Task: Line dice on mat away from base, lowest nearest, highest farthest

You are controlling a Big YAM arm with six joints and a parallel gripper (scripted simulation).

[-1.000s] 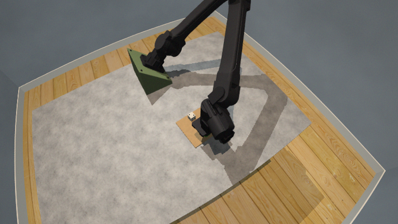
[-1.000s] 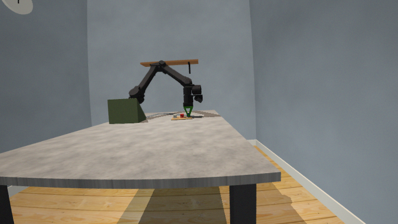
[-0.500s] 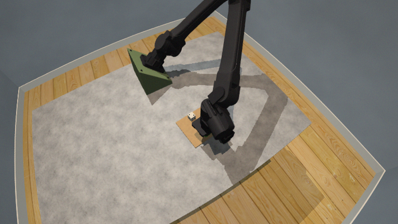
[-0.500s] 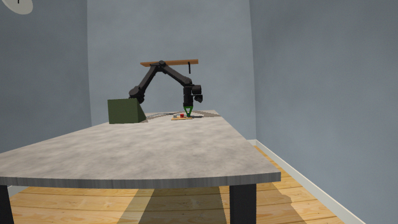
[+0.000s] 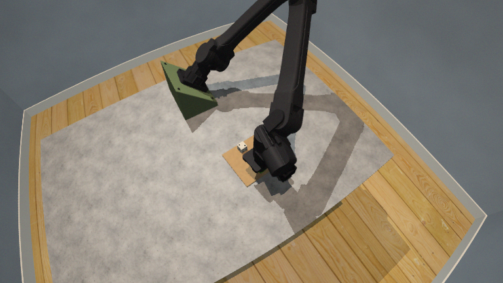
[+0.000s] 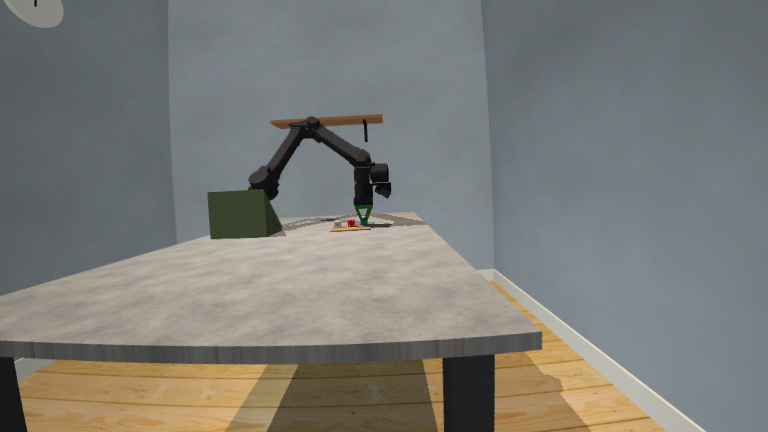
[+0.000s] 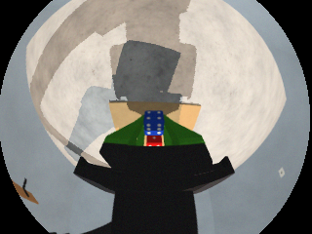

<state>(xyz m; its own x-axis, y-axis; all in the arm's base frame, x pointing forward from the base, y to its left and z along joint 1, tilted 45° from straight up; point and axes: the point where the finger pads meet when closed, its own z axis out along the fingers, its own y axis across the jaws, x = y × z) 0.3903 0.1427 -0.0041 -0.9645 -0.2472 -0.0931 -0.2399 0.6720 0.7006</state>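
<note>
The blue die is right at my hand. The rest, counted from my hand: red die (50 mm behind, 10 mm to the right); tan mat (50 mm behind, 20 mm below, 10 mm to the right); white die (90 mm behind, 20 mm to the right).
</note>
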